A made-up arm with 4 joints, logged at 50 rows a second.
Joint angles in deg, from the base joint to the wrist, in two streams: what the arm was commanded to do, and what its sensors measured. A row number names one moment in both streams.
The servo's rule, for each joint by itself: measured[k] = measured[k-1] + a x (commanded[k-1-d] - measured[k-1]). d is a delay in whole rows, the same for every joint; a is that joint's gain. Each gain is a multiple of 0.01, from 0.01 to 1. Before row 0 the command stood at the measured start. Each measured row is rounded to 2 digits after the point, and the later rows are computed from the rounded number. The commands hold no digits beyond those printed.
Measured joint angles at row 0: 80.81 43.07 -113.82 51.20
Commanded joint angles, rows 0 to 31: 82.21 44.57 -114.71 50.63; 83.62 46.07 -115.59 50.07; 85.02 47.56 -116.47 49.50; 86.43 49.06 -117.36 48.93; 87.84 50.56 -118.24 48.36; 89.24 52.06 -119.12 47.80; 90.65 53.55 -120.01 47.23; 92.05 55.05 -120.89 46.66; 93.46 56.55 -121.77 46.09; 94.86 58.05 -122.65 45.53; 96.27 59.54 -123.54 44.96; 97.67 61.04 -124.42 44.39; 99.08 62.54 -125.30 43.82; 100.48 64.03 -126.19 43.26; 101.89 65.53 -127.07 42.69; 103.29 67.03 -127.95 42.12; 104.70 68.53 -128.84 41.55; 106.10 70.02 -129.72 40.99; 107.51 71.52 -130.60 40.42; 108.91 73.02 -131.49 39.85; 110.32 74.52 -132.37 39.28; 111.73 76.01 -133.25 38.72; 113.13 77.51 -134.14 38.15; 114.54 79.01 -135.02 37.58; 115.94 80.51 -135.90 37.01; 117.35 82.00 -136.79 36.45; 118.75 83.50 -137.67 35.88; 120.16 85.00 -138.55 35.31; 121.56 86.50 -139.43 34.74; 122.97 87.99 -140.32 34.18; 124.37 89.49 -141.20 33.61; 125.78 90.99 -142.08 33.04
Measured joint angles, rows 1 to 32: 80.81 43.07 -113.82 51.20; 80.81 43.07 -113.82 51.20; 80.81 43.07 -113.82 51.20; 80.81 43.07 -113.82 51.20; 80.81 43.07 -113.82 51.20; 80.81 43.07 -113.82 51.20; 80.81 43.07 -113.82 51.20; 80.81 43.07 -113.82 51.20; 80.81 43.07 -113.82 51.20; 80.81 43.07 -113.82 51.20; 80.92 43.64 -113.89 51.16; 81.14 44.56 -114.03 51.08; 81.45 45.70 -114.23 50.97; 81.85 46.98 -114.48 50.83; 82.33 48.34 -114.78 50.66; 82.88 49.75 -115.13 50.46; 83.50 51.19 -115.52 50.23; 84.18 52.66 -115.95 49.98; 84.92 54.14 -116.42 49.71; 85.72 55.63 -116.92 49.42; 86.56 57.12 -117.45 49.11; 87.45 58.61 -118.01 48.78; 88.38 60.10 -118.59 48.43; 89.35 61.59 -119.20 48.07; 90.35 63.09 -119.83 47.69; 91.39 64.59 -120.48 47.30; 92.45 66.09 -121.15 46.90; 93.54 67.58 -121.84 46.49; 94.66 69.08 -122.54 46.07; 95.80 70.58 -123.26 45.63; 96.96 72.08 -123.99 45.19; 98.14 73.57 -124.73 44.74
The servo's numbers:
d 10
a 0.08 0.38 0.08 0.07

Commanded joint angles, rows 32 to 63: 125.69 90.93 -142.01 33.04; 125.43 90.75 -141.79 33.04; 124.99 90.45 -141.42 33.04; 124.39 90.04 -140.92 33.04; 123.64 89.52 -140.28 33.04; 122.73 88.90 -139.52 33.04; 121.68 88.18 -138.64 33.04; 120.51 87.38 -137.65 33.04; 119.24 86.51 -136.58 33.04; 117.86 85.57 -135.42 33.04; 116.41 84.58 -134.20 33.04; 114.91 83.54 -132.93 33.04; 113.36 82.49 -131.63 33.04; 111.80 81.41 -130.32 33.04; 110.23 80.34 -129.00 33.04; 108.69 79.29 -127.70 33.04; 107.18 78.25 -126.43 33.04; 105.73 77.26 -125.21 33.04; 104.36 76.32 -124.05 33.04; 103.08 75.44 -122.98 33.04; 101.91 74.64 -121.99 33.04; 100.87 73.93 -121.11 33.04; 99.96 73.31 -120.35 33.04; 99.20 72.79 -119.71 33.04; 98.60 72.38 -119.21 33.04; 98.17 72.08 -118.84 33.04; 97.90 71.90 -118.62 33.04; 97.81 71.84 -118.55 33.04; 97.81 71.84 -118.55 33.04; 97.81 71.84 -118.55 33.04; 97.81 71.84 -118.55 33.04; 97.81 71.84 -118.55 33.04
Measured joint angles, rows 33 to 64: 99.34 75.07 -125.48 44.28; 100.56 76.57 -126.24 43.81; 101.79 78.07 -127.01 43.33; 103.03 79.56 -127.79 42.85; 104.29 81.06 -128.58 42.36; 105.56 82.56 -129.38 41.87; 106.84 84.06 -130.18 41.37; 108.13 85.55 -130.99 40.87; 109.43 87.05 -131.81 40.36; 110.74 88.55 -132.63 39.85; 111.94 89.45 -133.38 39.37; 113.02 89.94 -134.05 38.93; 113.98 90.13 -134.64 38.52; 114.81 90.10 -135.14 38.14; 115.52 89.88 -135.55 37.78; 116.10 89.51 -135.87 37.45; 116.55 89.00 -136.09 37.14; 116.87 88.38 -136.21 36.85; 117.06 87.67 -136.24 36.58; 117.12 86.87 -136.17 36.33; 117.06 86.00 -136.01 36.10; 116.89 85.07 -135.76 35.89; 116.61 84.09 -135.43 35.69; 116.23 83.07 -135.02 35.50; 115.75 82.03 -134.54 35.33; 115.19 80.99 -133.99 35.17; 114.55 79.95 -133.39 35.02; 113.84 78.93 -132.74 34.88; 113.08 77.94 -132.04 34.75; 112.28 76.99 -131.32 34.63; 111.45 76.10 -130.57 34.52; 110.60 75.28 -129.81 34.42
